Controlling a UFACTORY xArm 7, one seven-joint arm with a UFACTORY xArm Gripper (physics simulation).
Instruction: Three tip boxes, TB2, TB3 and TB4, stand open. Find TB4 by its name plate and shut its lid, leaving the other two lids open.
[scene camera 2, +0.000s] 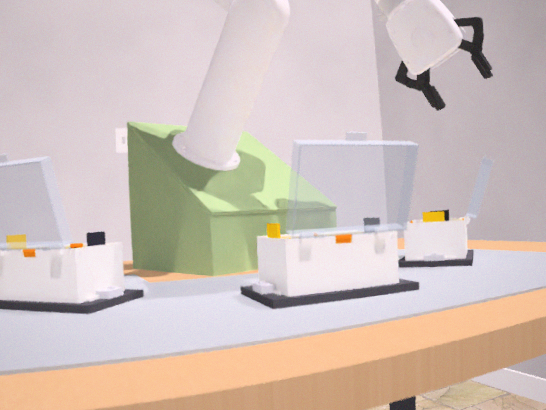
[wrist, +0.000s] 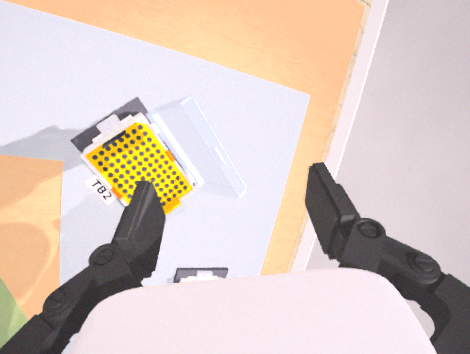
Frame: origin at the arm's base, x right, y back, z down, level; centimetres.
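Where they show: gripper, between the fingertips: (scene camera 2: 465, 93) (wrist: 232, 190); arm's base, origin of its link: (scene camera 2: 205, 153).
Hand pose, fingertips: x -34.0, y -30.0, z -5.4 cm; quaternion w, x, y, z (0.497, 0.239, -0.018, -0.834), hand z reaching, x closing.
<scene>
Things, the pixels of their top centre, and the offset from my fingertips. "pt": a spot on its surface instead. Level surfaces: height alone.
- left box, centre of its top: (scene camera 2: 61, 240) dx +57.7, dy -2.9, dz +18.6 cm
- middle box, centre of its top: (scene camera 2: 319, 228) dx +31.1, dy -11.9, dz +18.6 cm
- far right box, centre of its top: (wrist: 136, 181) (scene camera 2: 428, 217) dx +6.3, dy +3.1, dz +18.6 cm
- box with yellow tip rack, centre of its top: (wrist: 144, 178) (scene camera 2: 436, 211) dx +5.4, dy +2.3, dz +17.8 cm
- name plate, a spot on its surface: (wrist: 100, 190) pt dx +10.6, dy +6.8, dz +25.0 cm
- grey-blue mat, height of its surface: dz +25.2 cm
- wooden table, height of its surface: dz +25.5 cm
- dark base, a spot on its surface: (wrist: 217, 272) pt dx +23.8, dy -15.9, dz +24.4 cm
Three white tip boxes stand open in the scene view: a left box (scene camera 2: 40, 277), a middle box (scene camera 2: 345, 267) and a far right box (scene camera 2: 435, 242). Their clear lids (scene camera 2: 30, 200) (scene camera 2: 350, 185) (scene camera 2: 481, 187) stand raised; no name can be read there. In the wrist view a box with yellow tip rack (wrist: 142, 162) has its clear lid (wrist: 202, 147) open, beside a name plate (wrist: 100, 190) reading TB2. A TB4 name plate does not show. My gripper (scene camera 2: 463, 90) (wrist: 232, 190) is open and empty, high above the table at the right.
A green sloped block (scene camera 2: 170, 220) carries the arm's base behind the boxes. A grey-blue mat (scene camera 2: 190, 325) (wrist: 250, 115) lies on the wooden table (scene camera 2: 250, 370) (wrist: 200, 30). Part of another dark base (wrist: 217, 272) shows low in the wrist view. A wall (wrist: 425, 125) stands beyond the table.
</scene>
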